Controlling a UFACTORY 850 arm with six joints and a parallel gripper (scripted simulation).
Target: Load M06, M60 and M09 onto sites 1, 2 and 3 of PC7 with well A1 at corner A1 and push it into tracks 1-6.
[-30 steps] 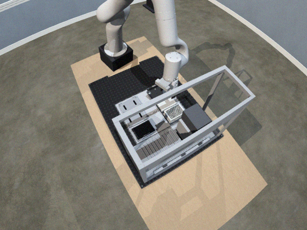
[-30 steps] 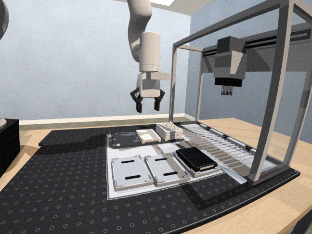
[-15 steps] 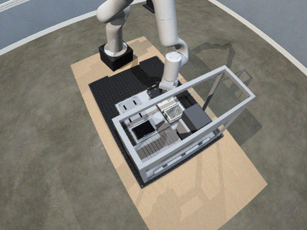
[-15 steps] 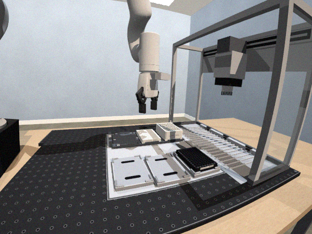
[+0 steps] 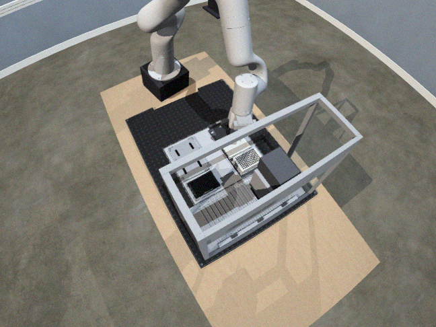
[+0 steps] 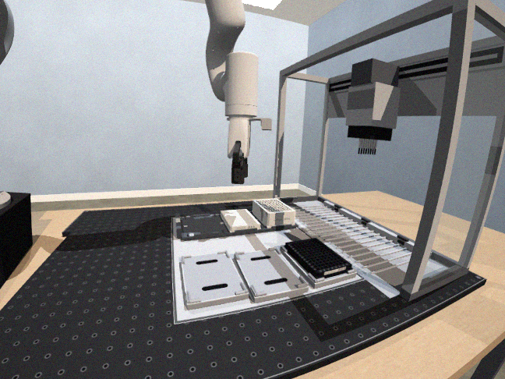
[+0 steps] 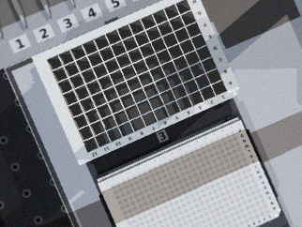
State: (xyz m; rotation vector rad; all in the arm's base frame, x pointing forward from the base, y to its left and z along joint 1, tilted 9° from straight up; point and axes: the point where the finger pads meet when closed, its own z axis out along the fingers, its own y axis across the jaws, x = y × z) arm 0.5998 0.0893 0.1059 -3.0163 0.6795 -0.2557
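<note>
Now: the black 96-well plate M06 90 mm ahead of my hand, 240 mm to the right of it and 120 mm below it. Round my hand: dark carrier PC7 (10 mm behind, 120 mm below); white 96-well plate (100 mm ahead, 110 mm below); nest S2 (20 mm behind, 240 mm to the right, 130 mm below).
</note>
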